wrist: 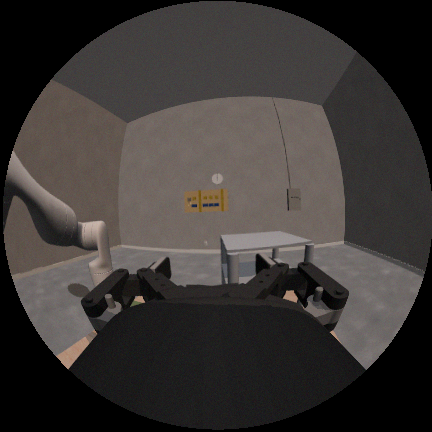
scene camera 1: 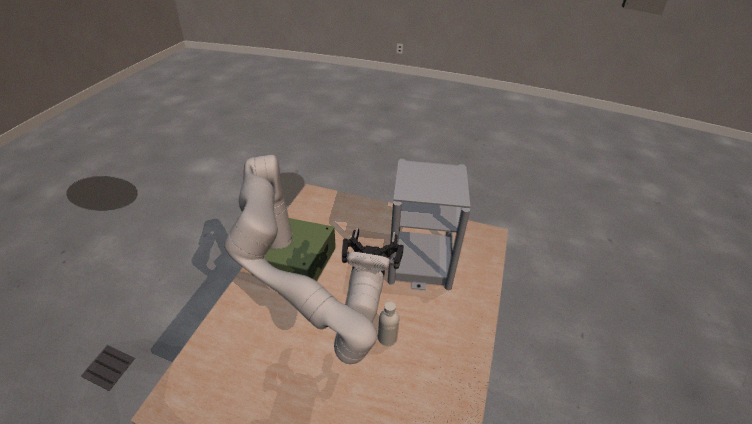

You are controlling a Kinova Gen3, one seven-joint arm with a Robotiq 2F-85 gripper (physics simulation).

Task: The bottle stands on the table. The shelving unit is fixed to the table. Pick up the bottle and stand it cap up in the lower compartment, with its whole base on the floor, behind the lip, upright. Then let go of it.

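Seen in the pictures: gripper, fingertip midpoint: [wrist: 212, 265] [scene camera 1: 375, 232]; arm's base, origin of the base link: [scene camera 1: 279, 240].
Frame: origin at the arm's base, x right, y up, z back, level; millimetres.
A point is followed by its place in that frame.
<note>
A pale grey-green bottle [scene camera 1: 388, 329] @(x 297, y -12, z -416 mm) stands upright, cap up, on the table [scene camera 1: 447, 347] @(x 278, y -103, z -602 mm), in front of the shelving unit; it does not show in the wrist view. The grey shelving unit [scene camera 1: 431, 181] @(x -75, y 259, z -499 mm) [wrist: 265, 240] @(x -31, y 259, z -502 mm) has round posts, a top board, a middle shelf and a lower compartment floor [scene camera 1: 429, 252] @(x -82, y -61, z -528 mm) with a lip [scene camera 1: 418, 277] @(x 31, y -74, z -495 mm) at its front edge. My gripper [scene camera 1: 374, 235] @(x 216, y 292, z -361 mm) [wrist: 212, 265] @(x 216, y 292, z -361 mm) is open and empty. In the scene view it appears at the left side of the unit, pointing away from the bottle toward the back.
A green block [scene camera 1: 315, 237] @(x -27, y 7, z -123 mm) under the arm's base stands at the left of the table. My bent arm [scene camera 1: 315, 300] @(x 494, y 355, z -276 mm) reaches over the table, its elbow close to the bottle's left in the scene view. A small bracket [scene camera 1: 418, 286] @(x 53, y -96, z -498 mm) lies at the unit's front foot.
</note>
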